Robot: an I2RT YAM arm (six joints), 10 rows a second.
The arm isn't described. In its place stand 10 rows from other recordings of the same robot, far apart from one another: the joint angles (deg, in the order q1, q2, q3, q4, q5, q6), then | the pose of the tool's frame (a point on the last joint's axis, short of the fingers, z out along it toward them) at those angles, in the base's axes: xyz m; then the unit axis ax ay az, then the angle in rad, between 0 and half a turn.
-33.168, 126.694, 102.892, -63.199, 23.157, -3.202 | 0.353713 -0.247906 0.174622 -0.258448 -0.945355 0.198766 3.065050
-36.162, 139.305, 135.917, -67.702, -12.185, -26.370 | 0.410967 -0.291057 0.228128 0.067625 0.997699 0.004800 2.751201
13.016, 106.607, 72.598, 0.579, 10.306, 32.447 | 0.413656 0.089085 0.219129 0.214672 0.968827 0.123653 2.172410
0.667, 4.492, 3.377, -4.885, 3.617, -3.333 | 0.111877 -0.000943 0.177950 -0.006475 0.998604 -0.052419 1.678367
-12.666, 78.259, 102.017, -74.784, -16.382, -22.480 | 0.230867 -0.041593 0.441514 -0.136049 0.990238 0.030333 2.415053
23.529, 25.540, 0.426, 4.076, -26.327, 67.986 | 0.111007 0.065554 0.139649 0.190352 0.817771 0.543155 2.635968
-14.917, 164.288, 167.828, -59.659, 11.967, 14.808 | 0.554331 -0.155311 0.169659 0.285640 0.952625 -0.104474 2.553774
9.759, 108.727, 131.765, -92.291, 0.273, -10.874 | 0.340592 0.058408 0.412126 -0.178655 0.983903 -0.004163 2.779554
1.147, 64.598, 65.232, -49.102, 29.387, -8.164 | 0.221010 -0.013047 0.336070 0.017174 0.961922 -0.272786 2.473644
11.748, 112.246, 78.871, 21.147, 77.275, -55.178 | 0.435438 0.055087 0.255844 -0.008589 0.752540 -0.658490 2.582876
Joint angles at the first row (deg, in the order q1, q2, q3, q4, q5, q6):
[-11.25 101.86 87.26 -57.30 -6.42 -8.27]
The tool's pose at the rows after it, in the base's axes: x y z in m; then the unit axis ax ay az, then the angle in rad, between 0 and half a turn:
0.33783 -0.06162 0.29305 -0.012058 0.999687 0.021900 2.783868
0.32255 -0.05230 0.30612 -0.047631 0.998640 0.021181 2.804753
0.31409 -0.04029 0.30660 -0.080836 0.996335 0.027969 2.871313
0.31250 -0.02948 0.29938 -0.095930 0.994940 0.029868 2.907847
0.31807 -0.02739 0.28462 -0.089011 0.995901 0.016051 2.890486
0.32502 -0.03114 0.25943 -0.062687 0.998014 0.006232 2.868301
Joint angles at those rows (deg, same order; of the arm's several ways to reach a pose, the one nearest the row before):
[-11.01 97.67 88.66 -61.34 -6.46 -11.27]
[-9.91 94.83 88.66 -65.45 -6.46 -14.33]
[-8.03 94.26 88.64 -69.91 -6.44 -16.49]
[-6.07 94.28 87.22 -70.46 -5.98 -16.43]
[-5.41 94.61 84.09 -65.65 -4.38 -15.09]
[-5.82 95.55 79.24 -58.35 -3.22 -12.58]

